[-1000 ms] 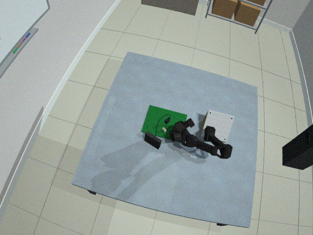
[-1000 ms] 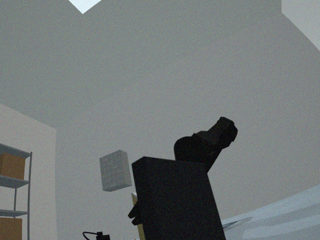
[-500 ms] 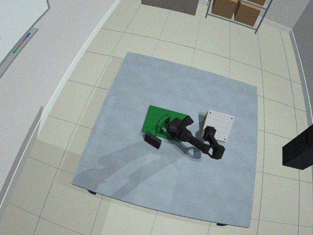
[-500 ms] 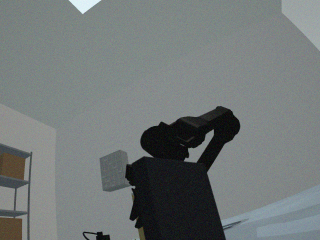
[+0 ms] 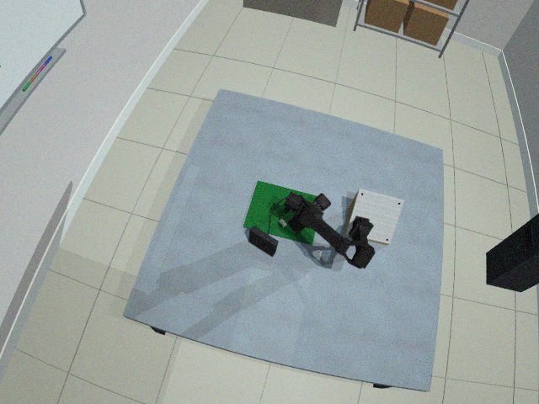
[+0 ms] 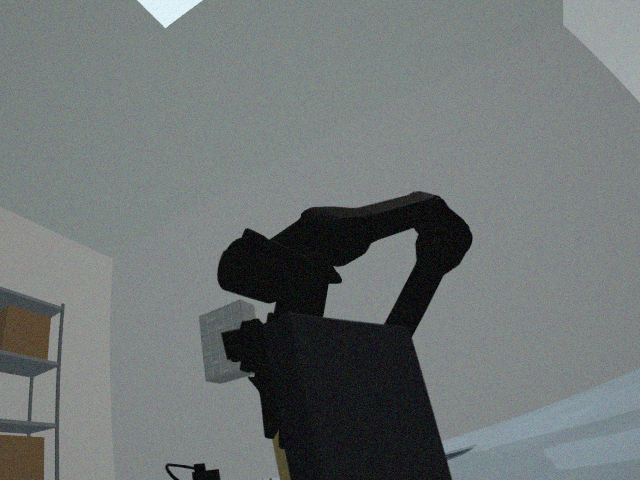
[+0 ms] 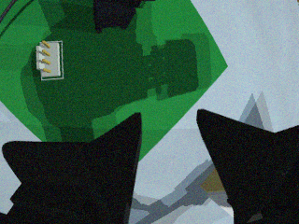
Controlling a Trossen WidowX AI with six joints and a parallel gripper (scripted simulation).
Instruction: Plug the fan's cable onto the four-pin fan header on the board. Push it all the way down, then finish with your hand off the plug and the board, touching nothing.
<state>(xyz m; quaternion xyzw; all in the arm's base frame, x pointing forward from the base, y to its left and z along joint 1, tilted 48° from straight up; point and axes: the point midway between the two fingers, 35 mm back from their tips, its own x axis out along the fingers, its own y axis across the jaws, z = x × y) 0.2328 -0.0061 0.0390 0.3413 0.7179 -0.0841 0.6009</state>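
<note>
Right now my gripper tip is 90 mm short of the black plug, 30 mm to the left of it and 40 mm above it. The rest, counted from my gripper tip: pale four-pin fan header 100 mm ahead, 30 mm to the left, 60 mm below; black fan 160 mm ahead, 150 mm to the left.
</note>
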